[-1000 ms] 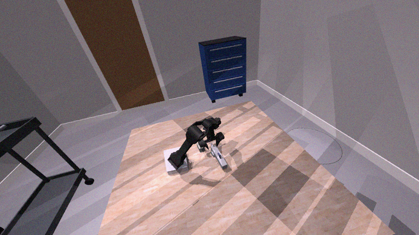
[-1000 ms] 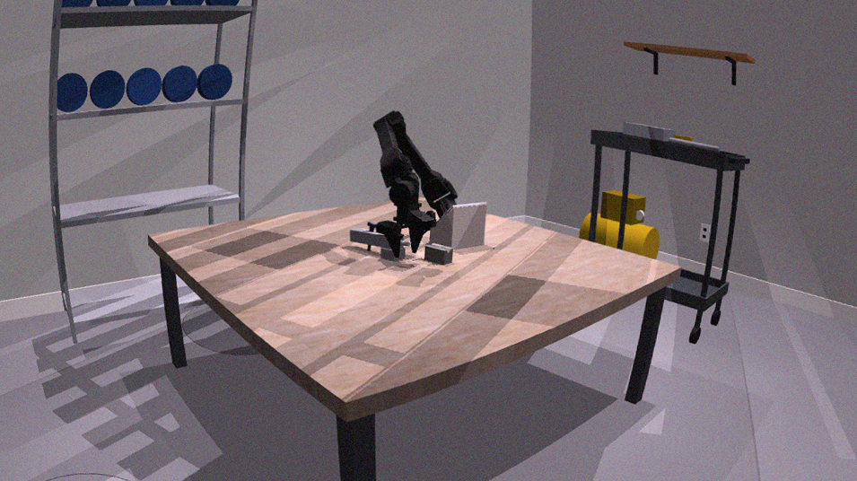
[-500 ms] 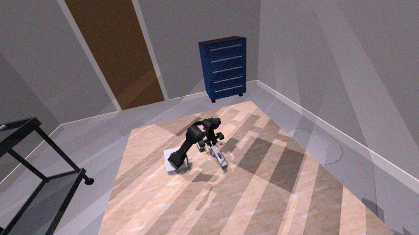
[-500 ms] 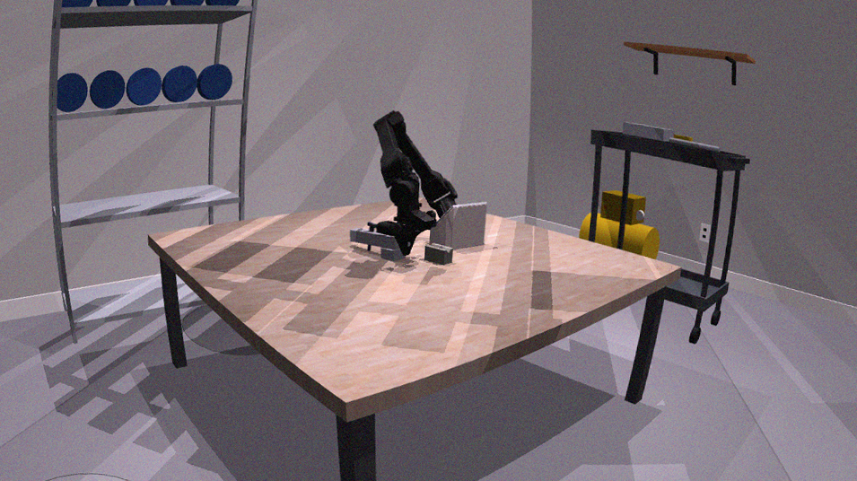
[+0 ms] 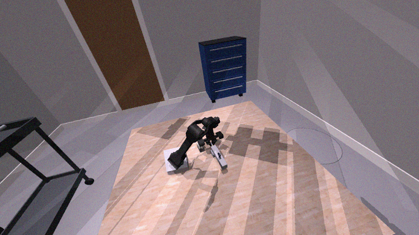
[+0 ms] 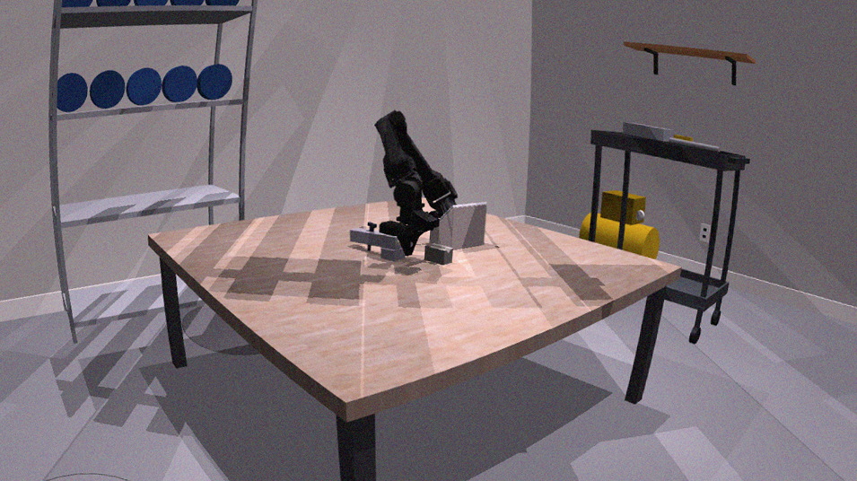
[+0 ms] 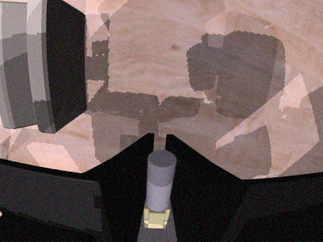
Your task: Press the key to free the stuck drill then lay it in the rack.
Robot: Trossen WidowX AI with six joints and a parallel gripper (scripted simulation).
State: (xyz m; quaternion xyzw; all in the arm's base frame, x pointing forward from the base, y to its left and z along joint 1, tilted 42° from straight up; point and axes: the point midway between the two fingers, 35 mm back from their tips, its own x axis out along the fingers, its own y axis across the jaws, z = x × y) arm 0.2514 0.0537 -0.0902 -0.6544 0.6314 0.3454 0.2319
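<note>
The drill is 5 cm to the right of my gripper tip, 3 cm above it and 1 cm ahead of it. Also, from my gripper tip: long grey fixture: 12 cm to the right, 2 cm ahead, 2 cm above; then grey rack: 8 cm behind, 3 cm to the left; then black key: 15 cm to the right, 3 cm above, 2 cm ahead.
</note>
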